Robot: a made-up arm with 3 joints.
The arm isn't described. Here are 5 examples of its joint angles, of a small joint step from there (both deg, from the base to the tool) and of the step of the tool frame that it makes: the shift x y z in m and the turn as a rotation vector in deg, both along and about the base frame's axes.
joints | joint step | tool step
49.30 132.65 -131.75 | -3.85 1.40 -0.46 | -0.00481 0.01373 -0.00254 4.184 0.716 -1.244
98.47 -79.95 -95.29 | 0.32 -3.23 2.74 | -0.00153 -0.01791 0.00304 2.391 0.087 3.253
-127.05 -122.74 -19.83 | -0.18 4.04 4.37 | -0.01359 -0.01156 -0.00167 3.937 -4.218 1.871
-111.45 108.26 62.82 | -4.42 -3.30 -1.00 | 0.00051 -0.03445 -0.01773 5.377 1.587 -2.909
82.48 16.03 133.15 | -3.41 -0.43 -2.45 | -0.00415 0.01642 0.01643 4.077 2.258 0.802
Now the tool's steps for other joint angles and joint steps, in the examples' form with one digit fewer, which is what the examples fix.
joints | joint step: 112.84 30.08 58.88 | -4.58 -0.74 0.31
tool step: -0.0030 0.0303 0.0119 4.43 0.01 0.79
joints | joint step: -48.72 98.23 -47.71 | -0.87 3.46 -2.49
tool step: 0.0013 0.0098 -0.0119 3.32 2.59 2.34
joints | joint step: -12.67 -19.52 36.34 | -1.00 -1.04 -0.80
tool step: -0.0041 -0.0050 0.0004 0.73 -1.18 0.49
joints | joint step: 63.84 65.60 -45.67 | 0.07 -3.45 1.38
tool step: -0.0112 0.0116 0.0042 -1.31 -2.06 2.83
